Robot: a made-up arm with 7 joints. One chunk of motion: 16 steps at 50 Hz.
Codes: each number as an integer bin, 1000 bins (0 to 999) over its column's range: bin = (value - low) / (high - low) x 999, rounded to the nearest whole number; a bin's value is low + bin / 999 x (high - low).
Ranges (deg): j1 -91.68..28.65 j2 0..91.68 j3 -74.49..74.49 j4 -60.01..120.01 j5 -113..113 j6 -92.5..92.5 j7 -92.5..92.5
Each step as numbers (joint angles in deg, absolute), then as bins.
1 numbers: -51.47 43.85 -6.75 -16.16 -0.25 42.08 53.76
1 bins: 334 478 454 243 498 727 790
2 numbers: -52.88 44.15 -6.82 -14.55 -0.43 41.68 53.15
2 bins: 322 481 454 252 498 725 787
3 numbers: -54.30 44.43 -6.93 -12.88 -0.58 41.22 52.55
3 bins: 310 484 453 262 497 722 783
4 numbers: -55.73 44.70 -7.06 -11.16 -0.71 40.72 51.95
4 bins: 298 487 452 271 496 719 780
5 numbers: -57.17 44.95 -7.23 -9.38 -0.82 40.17 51.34
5 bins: 287 490 451 281 496 716 777
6 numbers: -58.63 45.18 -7.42 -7.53 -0.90 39.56 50.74
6 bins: 274 492 450 291 496 713 773
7 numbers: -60.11 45.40 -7.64 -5.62 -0.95 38.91 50.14
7 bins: 262 495 448 302 495 710 770
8 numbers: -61.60 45.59 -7.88 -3.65 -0.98 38.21 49.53
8 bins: 250 497 447 313 495 706 767
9 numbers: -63.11 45.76 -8.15 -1.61 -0.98 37.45 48.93
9 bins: 237 499 445 324 495 702 764
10 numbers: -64.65 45.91 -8.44 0.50 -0.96 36.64 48.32
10 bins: 224 500 443 336 495 697 760
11 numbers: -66.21 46.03 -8.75 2.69 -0.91 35.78 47.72
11 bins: 211 502 441 348 495 693 757
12 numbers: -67.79 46.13 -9.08 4.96 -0.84 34.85 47.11
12 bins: 198 503 439 361 496 688 754
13 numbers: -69.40 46.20 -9.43 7.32 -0.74 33.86 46.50
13 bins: 185 503 436 374 496 682 751
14 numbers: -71.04 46.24 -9.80 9.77 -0.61 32.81 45.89
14 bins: 171 504 434 387 497 677 747
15 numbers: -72.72 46.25 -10.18 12.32 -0.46 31.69 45.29
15 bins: 157 504 431 401 497 671 744
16 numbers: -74.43 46.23 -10.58 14.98 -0.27 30.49 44.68
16 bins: 143 504 429 416 498 664 741
